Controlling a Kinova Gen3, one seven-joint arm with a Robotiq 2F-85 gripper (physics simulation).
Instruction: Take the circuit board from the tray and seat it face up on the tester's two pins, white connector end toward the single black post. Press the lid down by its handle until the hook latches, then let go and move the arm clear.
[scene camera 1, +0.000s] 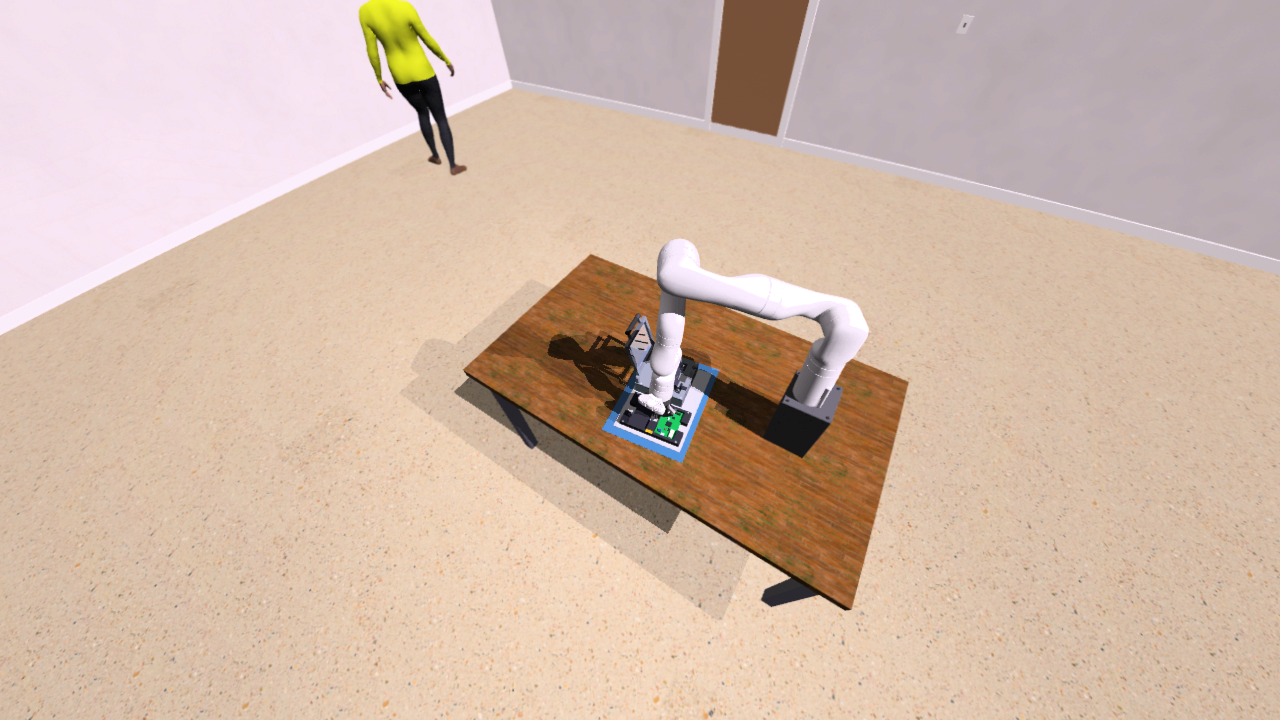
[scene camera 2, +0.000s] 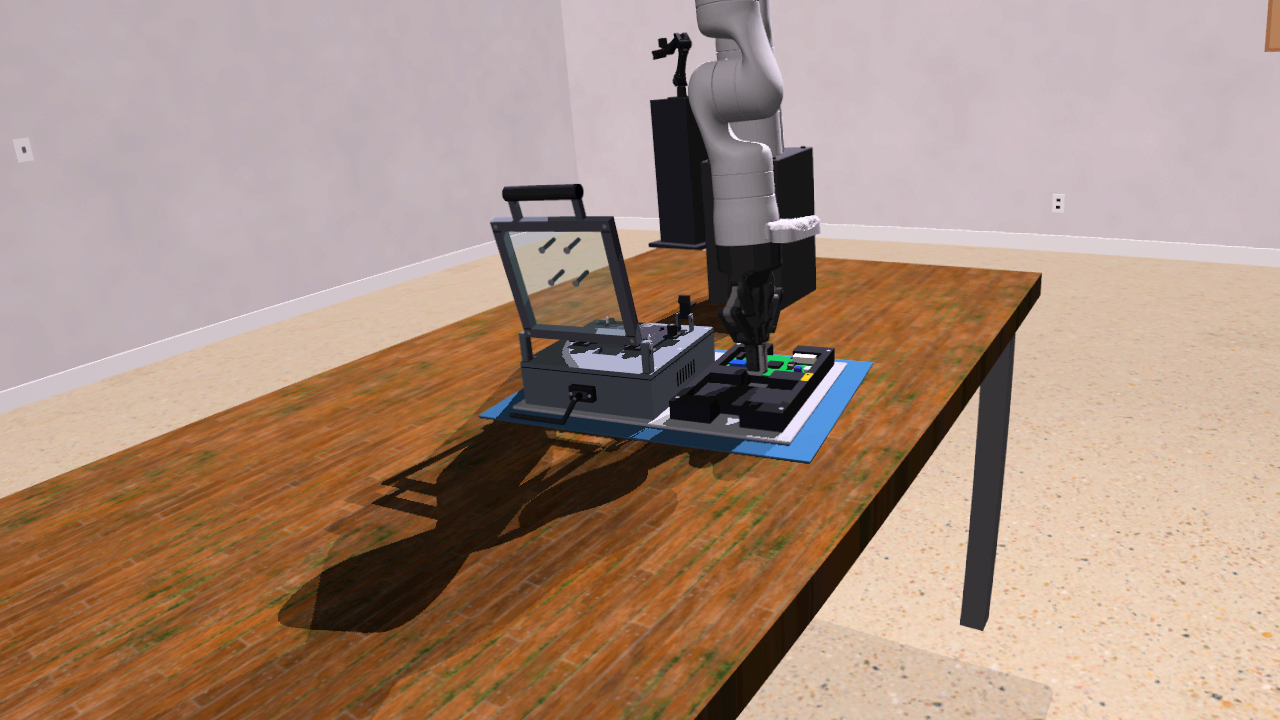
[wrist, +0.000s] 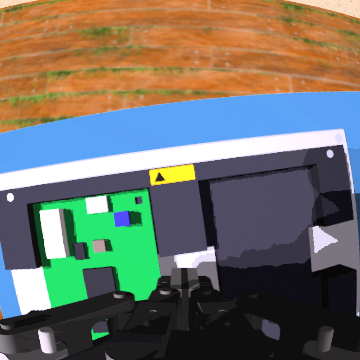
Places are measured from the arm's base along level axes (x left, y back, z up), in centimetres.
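Pixels of known places: gripper, fingertip midpoint: (scene camera 1: 656, 417) (scene camera 2: 757, 373) (wrist: 183, 283); arm's base, link origin: (scene camera 1: 809, 393).
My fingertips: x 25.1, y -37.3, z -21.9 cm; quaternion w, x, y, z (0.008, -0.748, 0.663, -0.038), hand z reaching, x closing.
Observation:
Ahead of a thing's pixels: the offset from my fingertips to its middle. "pt": to the spot under its first point. Level surfaces: height alone.
The green circuit board @(dx -1.1, dy +4.7, dz -0.3 cm) (scene camera 1: 669, 423) (scene camera 2: 789, 359) (wrist: 135, 250) lies face up in one pocket of the black tray (scene camera 2: 698, 410) (wrist: 177, 220). Its white connector @(dx +1.8, dy +7.8, dz -0.2 cm) (wrist: 52, 233) is at the end away from the tray's middle divider. The other pocket is empty. My gripper (scene camera 2: 757, 368) (wrist: 183, 283) is shut with nothing between the fingertips, low at the divider beside the board's inner edge; contact is unclear. The grey tester @(pt dx -17.2, dy -17.1, dz +0.9 cm) (scene camera 2: 554, 385) stands beside the tray, its lid @(dx -12.9, dy -17.1, dz +16.1 cm) (scene camera 2: 624, 279) (scene camera 1: 639, 335) raised and black handle @(dx -12.1, dy -19.9, dz +24.2 cm) (scene camera 2: 542, 192) on top. The two pins cannot be made out clearly.
Tester and tray stand on a blue mat @(dz -2.3 cm) (scene camera 2: 841, 420) (wrist: 200, 120) on the wooden table @(dz -2.5 cm) (scene camera 1: 760, 501) (scene camera 2: 939, 304). The raised lid stands close to the arm. The arm's black base box (scene camera 1: 792, 429) is on the table. A person (scene camera 1: 402, 44) is across the room.

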